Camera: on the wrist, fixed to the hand. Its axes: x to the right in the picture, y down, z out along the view.
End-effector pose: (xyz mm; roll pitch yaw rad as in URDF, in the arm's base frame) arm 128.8 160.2 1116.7 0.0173 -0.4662 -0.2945
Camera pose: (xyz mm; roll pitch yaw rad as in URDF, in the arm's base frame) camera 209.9 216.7 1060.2 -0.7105 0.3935 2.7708
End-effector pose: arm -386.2 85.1 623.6 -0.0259 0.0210 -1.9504
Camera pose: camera -327.5 32.0 541.8 -0.6314 -0.0894 1.1174
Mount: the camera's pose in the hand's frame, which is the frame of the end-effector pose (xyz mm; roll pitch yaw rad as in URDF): 29.3 76.3 -79.3 -0.6588 -0.0703 3.0697
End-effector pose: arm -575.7 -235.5 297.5 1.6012 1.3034 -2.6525
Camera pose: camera -613.4 -342.7 290.0 -2.6068 -1.3604 0.8431
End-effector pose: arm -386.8 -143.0 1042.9 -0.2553 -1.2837 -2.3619
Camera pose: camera -420.3 -251.8 1043.8 -0.6517 1.2229 0.5214
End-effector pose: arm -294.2 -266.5 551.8 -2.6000 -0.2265 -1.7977
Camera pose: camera -402.7 -264.2 586.3 1.9459 0.3237 1.3705
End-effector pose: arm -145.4 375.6 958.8 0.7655 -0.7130 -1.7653
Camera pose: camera -42.3 329.8 974.7 -1.4291 0.6125 1.3726
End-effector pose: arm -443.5 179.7 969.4 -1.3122 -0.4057 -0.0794
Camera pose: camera -384.2 117.6 894.6 0.6107 0.4554 2.9660
